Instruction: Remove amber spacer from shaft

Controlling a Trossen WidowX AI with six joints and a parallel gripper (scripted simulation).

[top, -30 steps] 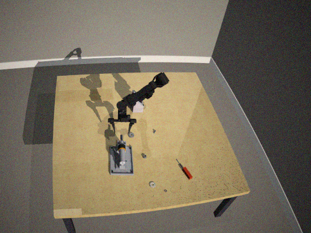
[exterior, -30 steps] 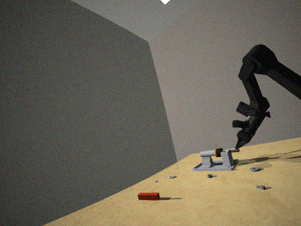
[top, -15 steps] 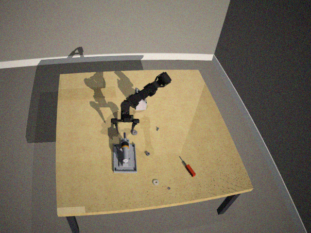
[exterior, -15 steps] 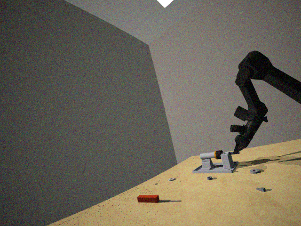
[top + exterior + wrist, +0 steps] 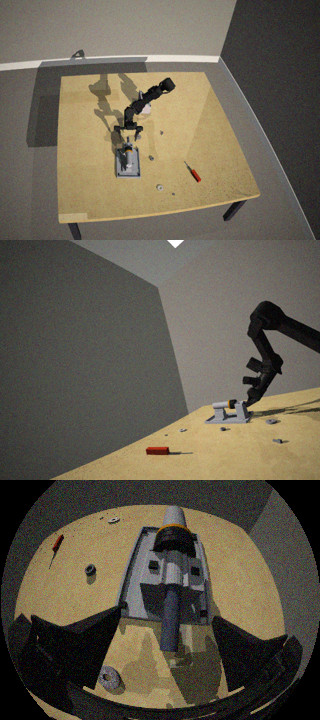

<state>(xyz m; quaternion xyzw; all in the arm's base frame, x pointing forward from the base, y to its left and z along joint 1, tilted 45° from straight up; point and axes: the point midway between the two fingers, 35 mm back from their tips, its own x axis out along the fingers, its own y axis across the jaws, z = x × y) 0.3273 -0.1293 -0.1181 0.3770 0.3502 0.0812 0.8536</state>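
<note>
The shaft is 40 mm ahead of my gripper tip, 10 mm to the right of it and 10 mm above it. The rest, counted from my gripper tip: amber spacer: 90 mm ahead, 10 mm to the right, 10 mm above; black spacer: 70 mm ahead, 10 mm to the right, 10 mm above; grey washer: 90 mm to the left, 90 mm behind, 70 mm below.
</note>
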